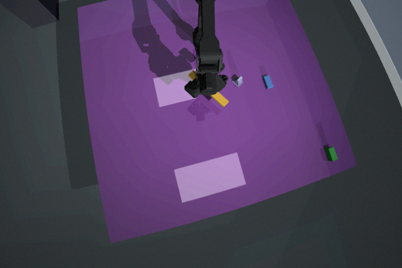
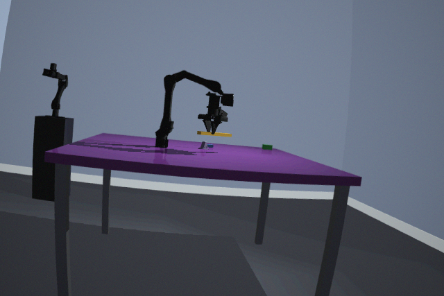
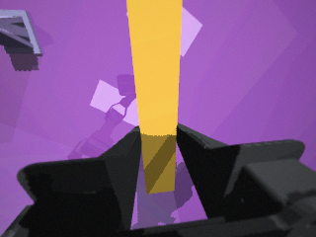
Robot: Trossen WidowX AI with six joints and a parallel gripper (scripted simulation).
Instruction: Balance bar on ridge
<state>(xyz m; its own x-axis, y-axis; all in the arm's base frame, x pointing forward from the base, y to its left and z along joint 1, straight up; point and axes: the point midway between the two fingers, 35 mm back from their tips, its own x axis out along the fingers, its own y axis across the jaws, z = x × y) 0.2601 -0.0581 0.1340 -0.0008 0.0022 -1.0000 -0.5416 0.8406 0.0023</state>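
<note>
Now: gripper tip 19 cm to the right of the grey ridge, 6 cm above it and 1 cm past it. Round my gripper tip: green block 56 cm to the left, 48 cm ahead, 8 cm below; then yellow bar 2 cm to the left, 2 cm ahead; then blue block 35 cm to the left, 9 cm below, 3 cm ahead.
</note>
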